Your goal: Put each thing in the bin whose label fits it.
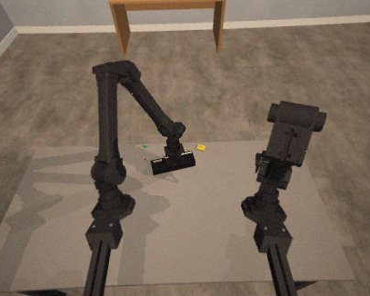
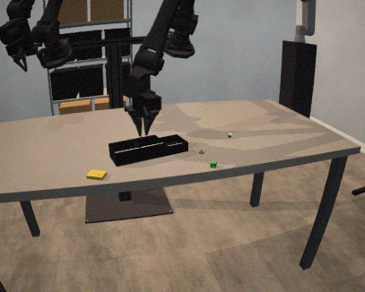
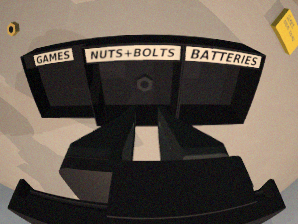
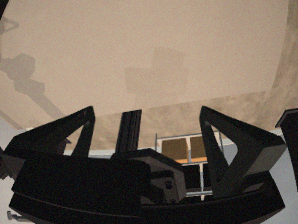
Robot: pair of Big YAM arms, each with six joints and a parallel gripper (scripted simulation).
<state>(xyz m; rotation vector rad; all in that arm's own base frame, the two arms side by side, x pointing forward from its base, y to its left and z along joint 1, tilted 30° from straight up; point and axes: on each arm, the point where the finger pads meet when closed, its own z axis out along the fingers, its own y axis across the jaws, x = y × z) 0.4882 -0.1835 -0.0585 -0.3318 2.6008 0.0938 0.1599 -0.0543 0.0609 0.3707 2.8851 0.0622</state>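
My left hand is 6 cm above the small black piece. From my left hand the other things lie so: small yellow ring 4 cm ahead, 19 cm to the left, 7 cm below; green cube 14 cm ahead, 19 cm to the left, 6 cm below; flat yellow piece 14 cm ahead, 15 cm to the right, 6 cm below.
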